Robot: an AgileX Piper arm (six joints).
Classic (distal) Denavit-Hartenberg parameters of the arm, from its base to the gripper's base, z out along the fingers. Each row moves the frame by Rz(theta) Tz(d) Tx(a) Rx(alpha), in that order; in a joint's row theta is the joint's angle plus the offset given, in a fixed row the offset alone. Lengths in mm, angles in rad.
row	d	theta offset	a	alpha
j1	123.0	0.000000	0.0	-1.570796
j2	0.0	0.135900	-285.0	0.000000
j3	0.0	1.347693	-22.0	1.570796
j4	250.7	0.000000	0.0	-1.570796
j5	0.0	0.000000	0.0	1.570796
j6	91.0	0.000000	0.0	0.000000
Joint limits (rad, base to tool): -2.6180..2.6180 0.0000..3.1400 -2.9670..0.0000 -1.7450..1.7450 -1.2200..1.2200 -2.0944..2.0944
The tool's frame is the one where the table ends.
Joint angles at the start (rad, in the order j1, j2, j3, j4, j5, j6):
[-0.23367 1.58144 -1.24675 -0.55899 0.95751 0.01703]
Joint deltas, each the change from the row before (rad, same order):
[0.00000 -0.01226 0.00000 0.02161 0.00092 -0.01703]
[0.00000 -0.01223 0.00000 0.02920 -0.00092 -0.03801]
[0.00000 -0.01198 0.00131 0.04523 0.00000 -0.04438]
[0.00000 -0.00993 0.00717 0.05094 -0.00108 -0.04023]
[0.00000 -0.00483 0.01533 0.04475 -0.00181 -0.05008]
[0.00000 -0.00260 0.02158 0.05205 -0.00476 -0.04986]
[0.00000 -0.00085 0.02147 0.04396 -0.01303 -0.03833]
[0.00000 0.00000 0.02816 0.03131 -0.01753 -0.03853]
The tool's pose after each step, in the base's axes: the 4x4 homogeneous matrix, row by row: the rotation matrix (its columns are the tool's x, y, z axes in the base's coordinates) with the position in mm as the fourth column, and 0 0 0 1 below. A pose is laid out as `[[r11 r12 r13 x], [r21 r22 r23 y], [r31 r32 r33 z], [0 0 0 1]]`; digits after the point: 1 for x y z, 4 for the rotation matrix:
[[-0.9542 0.0829 0.2874 305.4], [-0.0753 0.8633 -0.4990 -111.9], [-0.2895 -0.4978 -0.8176 294.0], [0 0 0 1]]
[[-0.9519 0.0615 0.3002 303.7], [-0.0952 0.8718 -0.4805 -109.5], [-0.2913 -0.4860 -0.8240 296.9], [0 0 0 1]]
[[-0.9491 0.0376 0.3128 301.8], [-0.1131 0.8859 -0.4499 -106.0], [-0.2940 -0.4623 -0.8365 298.8], [0 0 0 1]]
[[-0.9469 0.0154 0.3212 300.0], [-0.1253 0.9021 -0.4128 -102.0], [-0.2961 -0.4311 -0.8523 298.4], [0 0 0 1]]
[[-0.9475 -0.0233 0.3191 298.1], [-0.1495 0.9140 -0.3772 -98.4], [-0.2828 -0.4050 -0.8695 294.3], [0 0 0 1]]
[[-0.9476 -0.0620 0.3134 296.2], [-0.1710 0.9270 -0.3338 -94.1], [-0.2698 -0.3699 -0.8890 287.9], [0 0 0 1]]
[[-0.9454 -0.0908 0.3131 295.1], [-0.1881 0.9364 -0.2964 -90.4], [-0.2662 -0.3391 -0.9023 281.6], [0 0 0 1]]
[[-0.9430 -0.1244 0.3086 293.4], [-0.2116 0.9400 -0.2677 -87.5], [-0.2568 -0.3177 -0.9128 273.7], [0 0 0 1]]

